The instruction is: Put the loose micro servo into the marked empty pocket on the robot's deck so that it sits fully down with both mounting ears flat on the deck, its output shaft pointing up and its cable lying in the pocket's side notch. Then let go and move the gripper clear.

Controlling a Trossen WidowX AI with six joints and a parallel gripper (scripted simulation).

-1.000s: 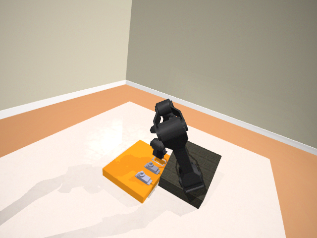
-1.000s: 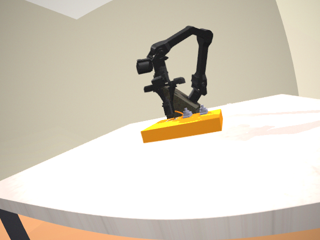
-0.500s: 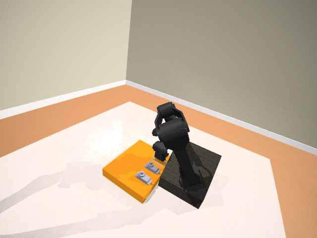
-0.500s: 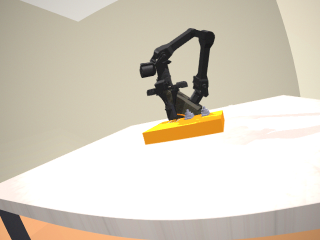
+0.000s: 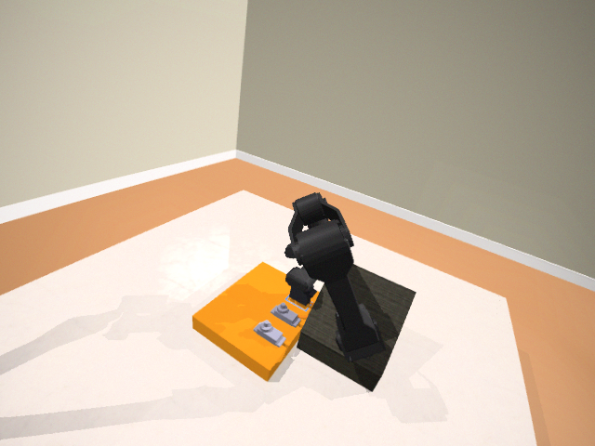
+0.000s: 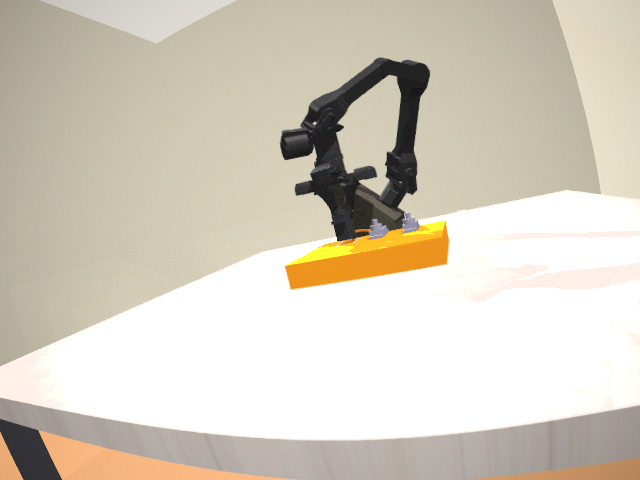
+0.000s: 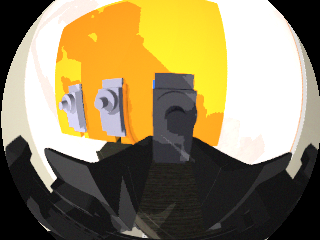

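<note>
My gripper tip is 12 cm short of the orange deck, 8 cm above it and 7 cm to the right of it.
</note>
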